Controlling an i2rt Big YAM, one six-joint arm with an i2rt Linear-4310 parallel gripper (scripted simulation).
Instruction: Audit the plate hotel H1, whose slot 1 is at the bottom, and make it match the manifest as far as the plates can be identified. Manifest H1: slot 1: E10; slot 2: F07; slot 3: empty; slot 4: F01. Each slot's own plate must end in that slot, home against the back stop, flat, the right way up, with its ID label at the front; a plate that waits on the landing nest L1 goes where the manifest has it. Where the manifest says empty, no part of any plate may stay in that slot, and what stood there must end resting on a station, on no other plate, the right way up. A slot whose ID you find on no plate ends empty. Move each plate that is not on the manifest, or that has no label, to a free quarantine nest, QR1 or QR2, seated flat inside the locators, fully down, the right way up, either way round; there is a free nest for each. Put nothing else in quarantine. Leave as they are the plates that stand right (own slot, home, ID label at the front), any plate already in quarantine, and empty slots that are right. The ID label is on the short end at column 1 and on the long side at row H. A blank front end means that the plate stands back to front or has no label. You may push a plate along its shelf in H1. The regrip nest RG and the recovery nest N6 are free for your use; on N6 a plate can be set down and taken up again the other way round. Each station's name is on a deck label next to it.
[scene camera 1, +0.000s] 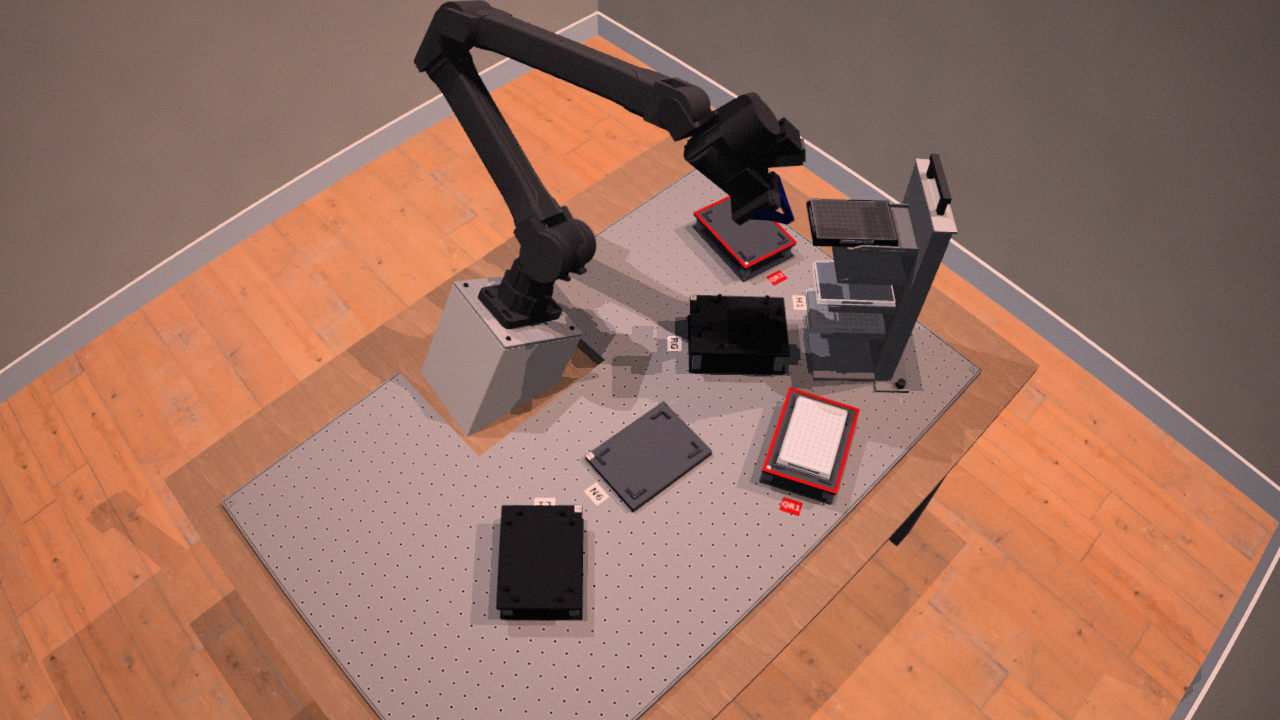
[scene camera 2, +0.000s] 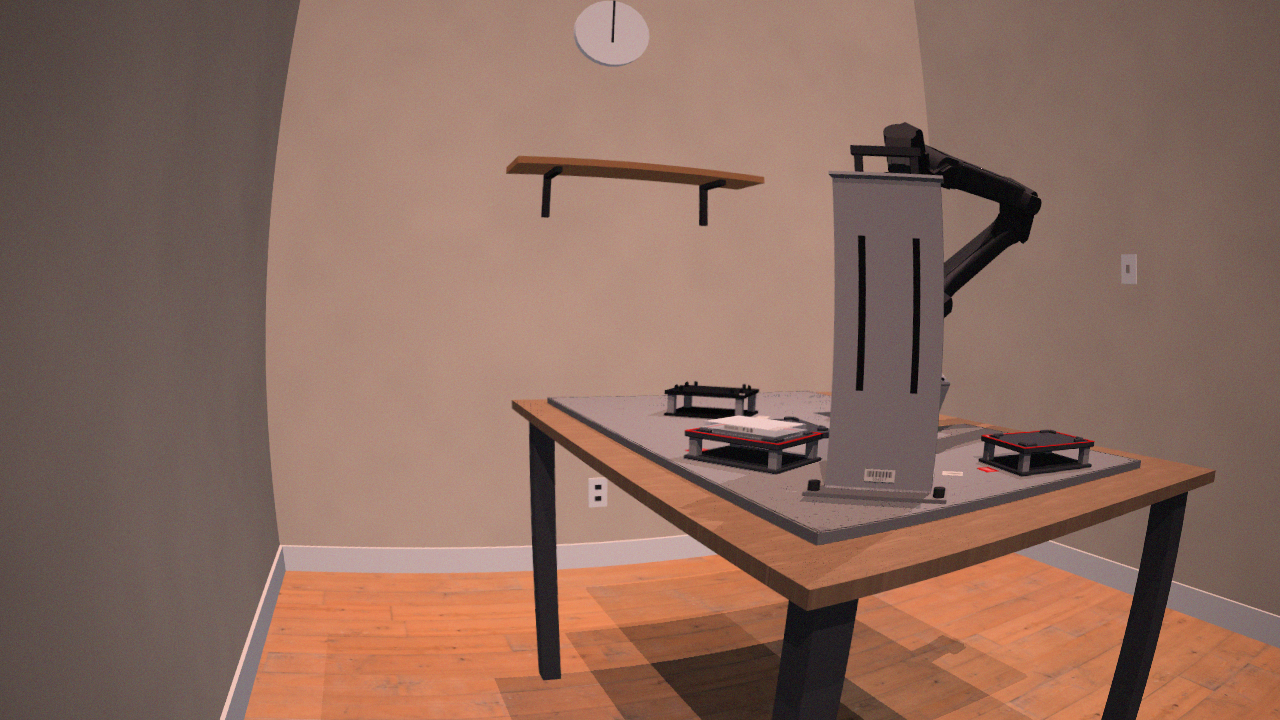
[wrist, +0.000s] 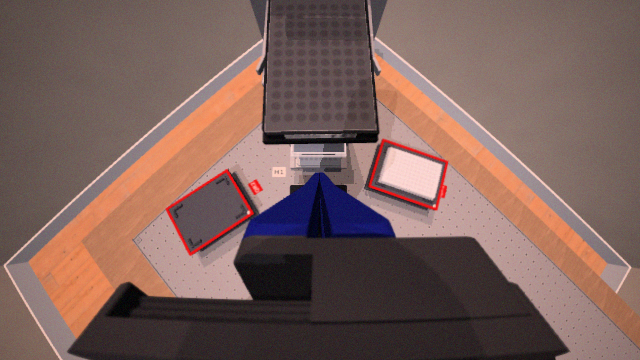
I see my gripper (scene camera 1: 790, 221), a black plate (scene camera 1: 833, 222), a black landing nest L1 (scene camera 2: 705, 391) and a quarantine nest QR2 (scene camera 1: 760, 237).
The black plate also shows in the wrist view (wrist: 319, 87). My gripper is seen too in the wrist view (wrist: 319, 179). The quarantine nest QR2 is seen too in the wrist view (wrist: 209, 211).
